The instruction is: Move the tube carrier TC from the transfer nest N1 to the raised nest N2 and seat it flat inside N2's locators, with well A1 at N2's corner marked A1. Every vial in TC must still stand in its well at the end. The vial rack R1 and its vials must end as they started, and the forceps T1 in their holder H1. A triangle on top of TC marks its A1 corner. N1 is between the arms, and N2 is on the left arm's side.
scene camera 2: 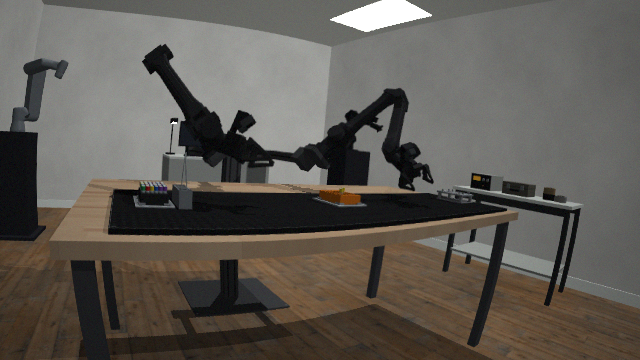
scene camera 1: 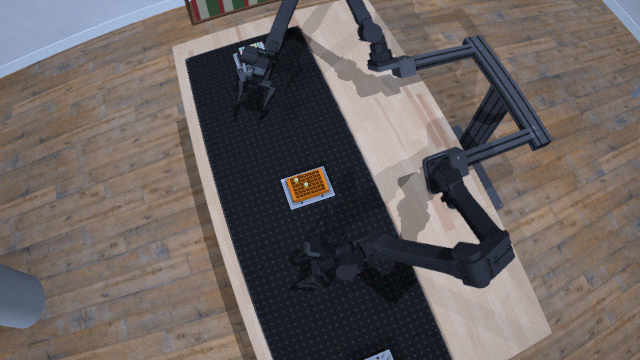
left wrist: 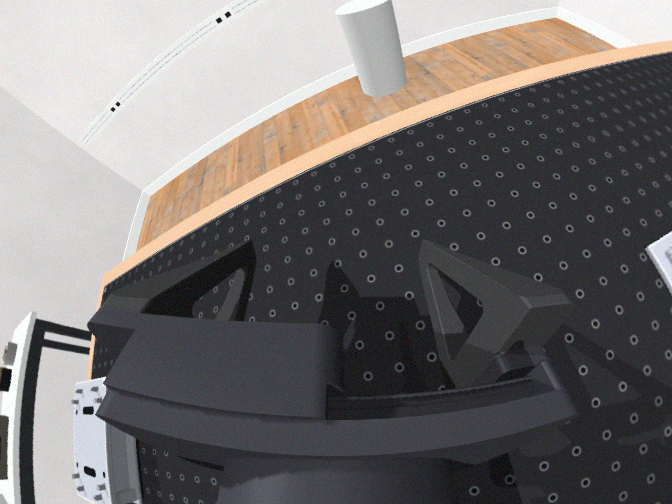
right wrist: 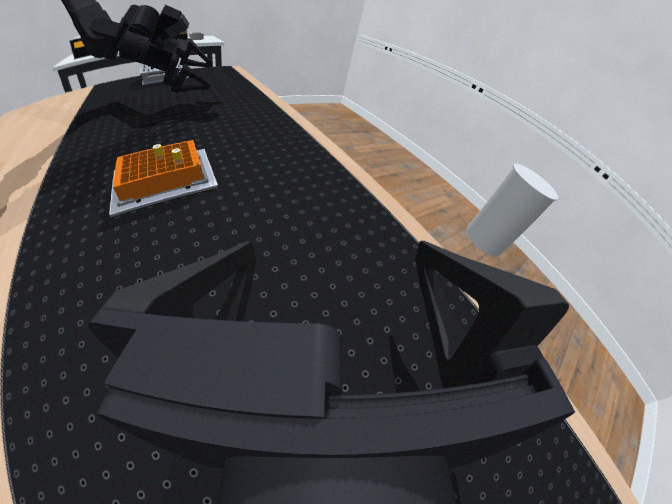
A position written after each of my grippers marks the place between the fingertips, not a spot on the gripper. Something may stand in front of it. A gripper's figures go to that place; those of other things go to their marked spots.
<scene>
My left gripper (right wrist: 210,75): 0.70 m from the lens. My right gripper (right wrist: 335,250): 0.13 m from the lens. An orange tube carrier TC (right wrist: 143,182) is 0.40 m from the lens. A grey nest N1 (right wrist: 204,163): 0.45 m from the lens. The marked spots on the grey nest N1 and the orange tube carrier TC are 0.11 m apart.
</scene>
